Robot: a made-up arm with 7 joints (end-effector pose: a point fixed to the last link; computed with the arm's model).
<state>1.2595 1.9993 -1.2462 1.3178 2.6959 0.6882 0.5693</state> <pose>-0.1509 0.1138 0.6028 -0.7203 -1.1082 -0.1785</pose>
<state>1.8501 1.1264 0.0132 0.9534 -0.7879 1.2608 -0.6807</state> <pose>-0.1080 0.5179 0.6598 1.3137 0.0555 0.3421</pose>
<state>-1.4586 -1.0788 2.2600 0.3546 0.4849 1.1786 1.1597</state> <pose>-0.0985 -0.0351 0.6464 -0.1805 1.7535 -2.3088</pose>
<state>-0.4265 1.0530 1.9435 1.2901 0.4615 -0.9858 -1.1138</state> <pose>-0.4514 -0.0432 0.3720 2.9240 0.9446 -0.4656</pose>
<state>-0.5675 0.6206 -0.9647 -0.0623 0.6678 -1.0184 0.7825</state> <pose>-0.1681 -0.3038 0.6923 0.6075 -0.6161 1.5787</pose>
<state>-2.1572 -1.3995 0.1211 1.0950 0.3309 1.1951 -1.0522</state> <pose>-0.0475 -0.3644 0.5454 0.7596 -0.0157 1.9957</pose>
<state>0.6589 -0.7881 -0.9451 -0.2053 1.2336 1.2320 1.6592</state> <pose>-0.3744 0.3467 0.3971 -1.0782 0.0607 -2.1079</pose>
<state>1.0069 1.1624 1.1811 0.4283 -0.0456 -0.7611 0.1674</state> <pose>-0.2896 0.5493 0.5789 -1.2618 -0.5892 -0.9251</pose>
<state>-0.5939 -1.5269 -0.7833 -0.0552 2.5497 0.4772 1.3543</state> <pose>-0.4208 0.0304 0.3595 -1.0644 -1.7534 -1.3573</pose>
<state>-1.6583 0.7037 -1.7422 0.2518 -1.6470 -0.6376 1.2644</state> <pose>0.1953 -0.0260 0.5358 -1.5754 0.9246 1.0049</pose>
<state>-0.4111 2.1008 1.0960 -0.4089 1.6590 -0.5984 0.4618</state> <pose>-0.3980 -0.1774 0.6850 -2.0239 -0.7059 2.2406</pose>
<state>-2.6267 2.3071 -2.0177 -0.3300 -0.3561 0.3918 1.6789</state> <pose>0.1156 -0.0582 0.4785 0.7007 1.0275 -0.5721</pose>
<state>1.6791 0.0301 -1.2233 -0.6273 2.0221 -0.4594 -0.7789</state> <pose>-0.1721 0.5272 0.4937 -1.4955 0.5024 1.5578</pose>
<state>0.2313 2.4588 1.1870 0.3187 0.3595 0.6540 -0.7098</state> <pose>-0.4066 0.0724 0.7092 -1.4896 1.1368 1.0456</pose>
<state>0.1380 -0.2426 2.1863 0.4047 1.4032 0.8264 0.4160</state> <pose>-0.1508 0.2508 0.5201 -0.4835 1.6882 -2.5283</pose>
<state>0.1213 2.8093 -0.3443 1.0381 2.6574 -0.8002 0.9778</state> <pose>-0.0238 0.0619 0.7160 1.7950 -1.5225 2.0484</pose>
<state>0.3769 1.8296 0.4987 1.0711 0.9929 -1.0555 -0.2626</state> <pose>-0.4770 0.0298 0.7189 -1.0592 -1.7412 1.8954</pose>
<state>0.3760 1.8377 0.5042 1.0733 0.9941 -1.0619 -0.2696</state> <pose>-0.4760 0.0289 0.7193 -1.0620 -1.7499 1.9088</pose>
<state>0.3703 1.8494 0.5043 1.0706 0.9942 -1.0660 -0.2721</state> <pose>-0.4731 0.0254 0.7218 -1.0467 -1.7547 1.9280</pose>
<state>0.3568 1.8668 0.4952 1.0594 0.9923 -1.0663 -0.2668</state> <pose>-0.4667 0.0176 0.7276 -1.0014 -1.7515 1.9563</pose>
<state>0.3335 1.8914 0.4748 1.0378 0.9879 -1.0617 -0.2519</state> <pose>-0.4557 0.0053 0.7375 -0.9199 -1.7359 1.9962</pose>
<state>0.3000 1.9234 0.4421 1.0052 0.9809 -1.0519 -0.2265</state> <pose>-0.4388 -0.0107 0.7514 -0.8025 -1.7018 2.0478</pose>
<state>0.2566 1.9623 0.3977 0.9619 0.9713 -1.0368 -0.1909</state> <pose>-0.4151 -0.0285 0.7684 -0.6559 -1.6423 2.1102</pose>
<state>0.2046 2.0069 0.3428 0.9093 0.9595 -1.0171 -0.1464</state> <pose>-0.3846 -0.0452 0.7871 -0.4913 -1.5522 2.1814</pose>
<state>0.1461 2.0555 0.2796 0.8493 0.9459 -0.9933 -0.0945</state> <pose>-0.3484 -0.0579 0.8056 -0.3234 -1.4287 2.2580</pose>
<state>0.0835 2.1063 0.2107 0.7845 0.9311 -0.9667 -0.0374</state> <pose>-0.3084 -0.0642 0.8220 -0.1662 -1.2747 2.3365</pose>
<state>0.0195 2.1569 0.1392 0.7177 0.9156 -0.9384 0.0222</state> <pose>-0.2681 -0.0632 0.8348 -0.0325 -1.0976 2.4128</pose>
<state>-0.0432 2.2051 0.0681 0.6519 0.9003 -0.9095 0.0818</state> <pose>-0.2305 -0.0555 0.8429 0.0702 -0.9091 2.4835</pose>
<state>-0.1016 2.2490 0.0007 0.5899 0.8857 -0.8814 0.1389</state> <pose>-0.1982 -0.0428 0.8464 0.1395 -0.7225 2.5456</pose>
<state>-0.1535 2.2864 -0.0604 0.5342 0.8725 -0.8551 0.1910</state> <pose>-0.1728 -0.0282 0.8462 0.1781 -0.5507 2.5970</pose>
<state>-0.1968 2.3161 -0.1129 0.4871 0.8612 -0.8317 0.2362</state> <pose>-0.1541 -0.0140 0.8435 0.1934 -0.4042 2.6364</pose>
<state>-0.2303 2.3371 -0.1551 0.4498 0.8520 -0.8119 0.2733</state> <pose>-0.1415 -0.0022 0.8399 0.1929 -0.2894 2.6632</pose>
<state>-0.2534 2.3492 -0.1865 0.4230 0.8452 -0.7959 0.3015</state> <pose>-0.1337 0.0061 0.8365 0.1845 -0.2087 2.6777</pose>
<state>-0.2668 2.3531 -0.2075 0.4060 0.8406 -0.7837 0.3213</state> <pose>-0.1295 0.0108 0.8340 0.1736 -0.1600 2.6813</pose>
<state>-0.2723 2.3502 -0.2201 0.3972 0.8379 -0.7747 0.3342</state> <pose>-0.1277 0.0123 0.8327 0.1634 -0.1373 2.6760</pose>
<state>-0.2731 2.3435 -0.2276 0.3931 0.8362 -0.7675 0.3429</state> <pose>-0.1272 0.0120 0.8320 0.1539 -0.1295 2.6656</pose>
